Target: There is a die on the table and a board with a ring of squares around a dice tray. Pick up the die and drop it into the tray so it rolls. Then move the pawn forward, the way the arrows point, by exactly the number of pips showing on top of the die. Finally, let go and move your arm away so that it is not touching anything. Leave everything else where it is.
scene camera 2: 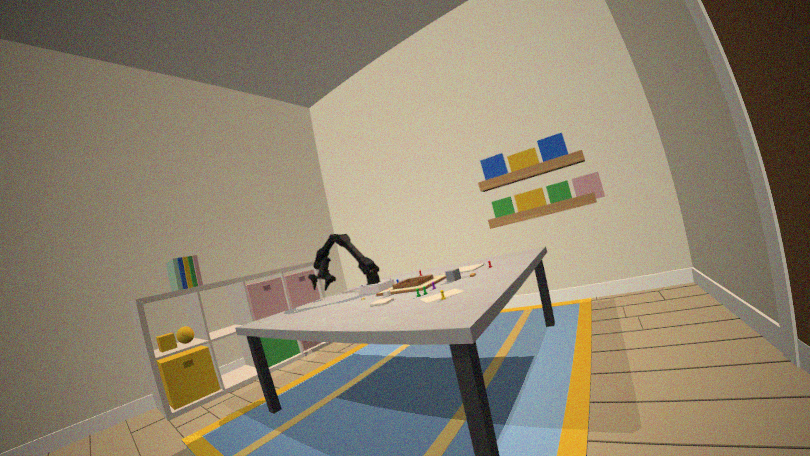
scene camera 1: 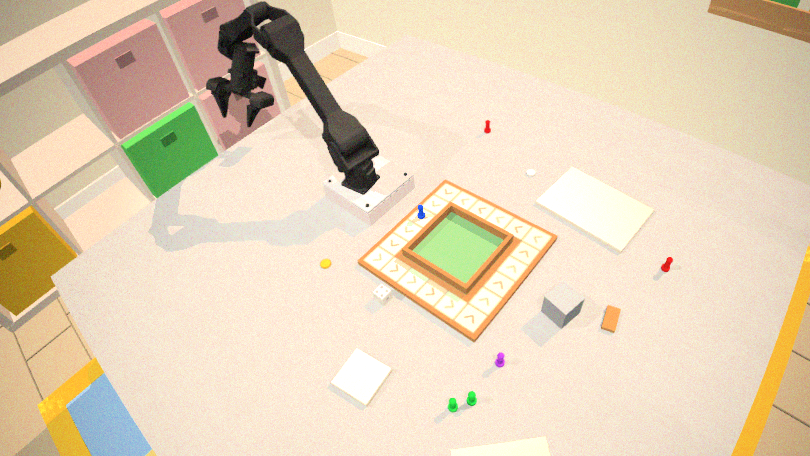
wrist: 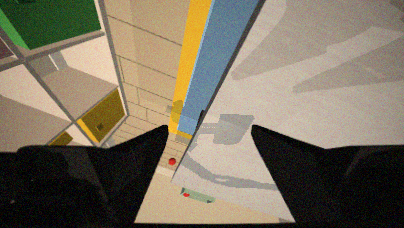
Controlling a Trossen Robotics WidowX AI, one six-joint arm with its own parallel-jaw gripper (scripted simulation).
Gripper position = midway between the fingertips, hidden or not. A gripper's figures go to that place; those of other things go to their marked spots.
My gripper (scene camera 1: 236, 122): 135 cm from the lens. A grey cube (scene camera 1: 563, 303) is 83 cm from the lens. A green dice tray (scene camera 1: 459, 247): 93 cm from the lens. The marked spots on the green dice tray and the grey cube are 24 cm apart.
